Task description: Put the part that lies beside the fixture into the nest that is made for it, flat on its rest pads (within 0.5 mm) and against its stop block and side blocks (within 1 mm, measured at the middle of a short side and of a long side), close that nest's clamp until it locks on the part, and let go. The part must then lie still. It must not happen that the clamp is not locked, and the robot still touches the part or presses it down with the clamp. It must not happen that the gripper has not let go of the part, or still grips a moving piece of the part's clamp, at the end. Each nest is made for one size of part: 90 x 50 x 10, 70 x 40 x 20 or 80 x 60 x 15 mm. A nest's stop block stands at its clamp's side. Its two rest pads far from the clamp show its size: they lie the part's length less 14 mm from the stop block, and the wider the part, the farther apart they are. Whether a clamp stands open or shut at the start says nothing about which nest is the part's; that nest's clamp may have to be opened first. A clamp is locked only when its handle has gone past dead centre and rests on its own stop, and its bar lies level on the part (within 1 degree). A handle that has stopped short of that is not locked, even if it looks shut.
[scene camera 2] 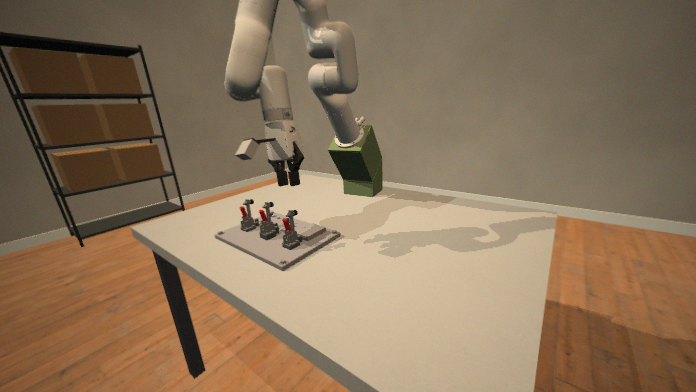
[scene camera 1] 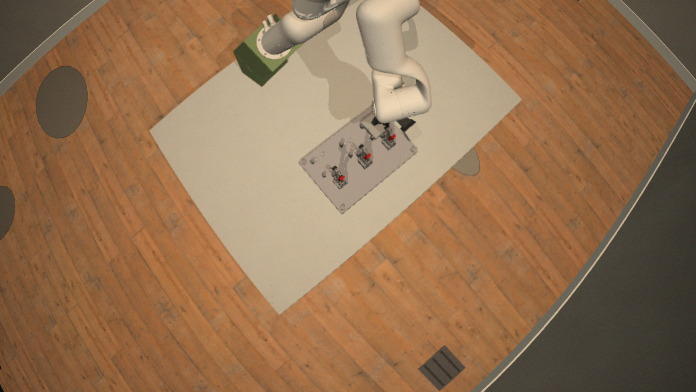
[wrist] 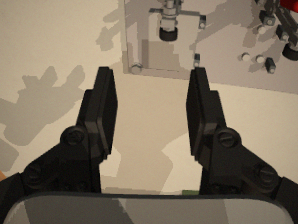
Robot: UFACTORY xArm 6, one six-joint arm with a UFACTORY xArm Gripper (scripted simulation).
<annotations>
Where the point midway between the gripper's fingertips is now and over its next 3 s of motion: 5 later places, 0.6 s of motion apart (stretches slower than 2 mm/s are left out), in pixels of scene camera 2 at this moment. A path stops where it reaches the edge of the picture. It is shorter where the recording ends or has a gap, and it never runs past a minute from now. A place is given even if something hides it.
My gripper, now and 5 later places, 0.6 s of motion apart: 289, 185; 282, 188; 283, 199; 286, 217; 286, 221; 287, 230
</annotations>
